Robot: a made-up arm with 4 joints.
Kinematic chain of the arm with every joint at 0, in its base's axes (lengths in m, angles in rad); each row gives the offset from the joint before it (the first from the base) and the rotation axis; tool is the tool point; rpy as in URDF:
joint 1: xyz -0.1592 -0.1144 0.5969 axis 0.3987 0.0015 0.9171
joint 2: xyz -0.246 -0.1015 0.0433 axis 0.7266 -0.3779 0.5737
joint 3: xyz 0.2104 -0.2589 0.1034 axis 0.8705 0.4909 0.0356
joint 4: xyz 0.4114 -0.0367 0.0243 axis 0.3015 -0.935 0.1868
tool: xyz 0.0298 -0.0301 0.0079 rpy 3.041 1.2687 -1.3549
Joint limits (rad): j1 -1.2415..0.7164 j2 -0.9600..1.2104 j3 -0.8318..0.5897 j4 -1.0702..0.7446
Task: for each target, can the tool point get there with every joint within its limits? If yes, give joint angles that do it. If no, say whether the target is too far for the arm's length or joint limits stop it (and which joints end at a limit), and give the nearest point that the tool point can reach.
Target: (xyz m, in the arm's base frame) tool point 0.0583 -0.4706 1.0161
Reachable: yes | joints -0.7194 0.8117 -0.3082 -0.1832
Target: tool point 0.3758 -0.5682 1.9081
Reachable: no: too far | nearest point 0.0447 -0.3966 1.1160 | short by 0.876 m
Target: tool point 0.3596 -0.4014 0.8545
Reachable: yes | joints 0.5590 -0.5766 -0.6280 0.5534
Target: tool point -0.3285 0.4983 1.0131
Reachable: no: joint limits stop it (at a limit: joint 1, joint 2, joint 3, joint 4) | nearest point 0.1667 0.0763 0.8860 | short by 0.663 m
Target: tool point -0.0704 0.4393 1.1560
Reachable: no: joint limits stop it (at a limit: joint 1, joint 2, joint 3) | nearest point 0.1705 0.0763 0.8919 | short by 0.509 m
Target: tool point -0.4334 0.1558 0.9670
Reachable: no: joint limits stop it (at a limit: joint 1, joint 2, joint 3, joint 4) | nearest point -0.1506 -0.2796 1.1964 | short by 0.568 m
